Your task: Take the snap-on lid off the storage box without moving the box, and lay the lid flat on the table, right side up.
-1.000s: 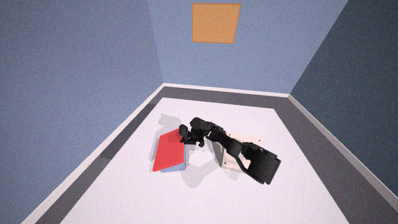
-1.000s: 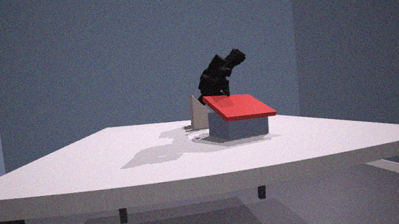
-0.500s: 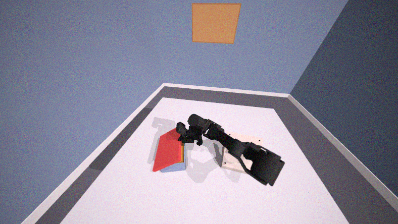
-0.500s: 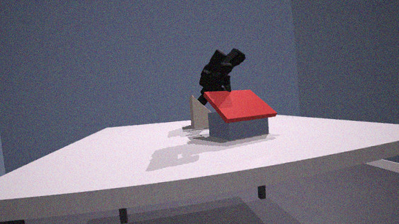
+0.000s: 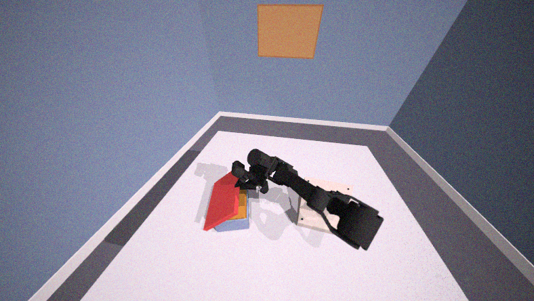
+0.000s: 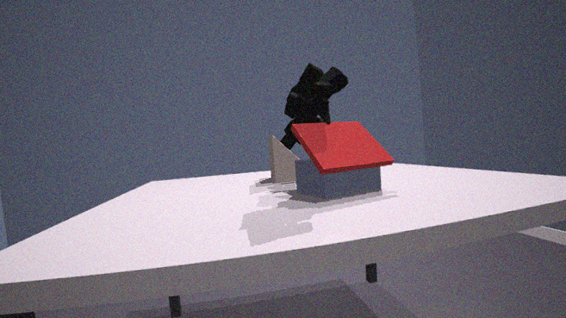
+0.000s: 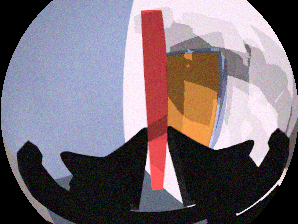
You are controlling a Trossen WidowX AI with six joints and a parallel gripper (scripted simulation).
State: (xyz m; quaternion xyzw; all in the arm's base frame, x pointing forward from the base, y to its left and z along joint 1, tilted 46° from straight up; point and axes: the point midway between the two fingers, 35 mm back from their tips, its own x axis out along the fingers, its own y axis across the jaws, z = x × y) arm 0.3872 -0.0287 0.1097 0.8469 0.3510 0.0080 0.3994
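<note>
Now: the red lid 6 cm ahead of my gripper tip, 2 cm to the left of it and 5 cm below it. Also, from my gripper tip: storage box (3 cm ahead, 1 cm to the left, 14 cm below).
</note>
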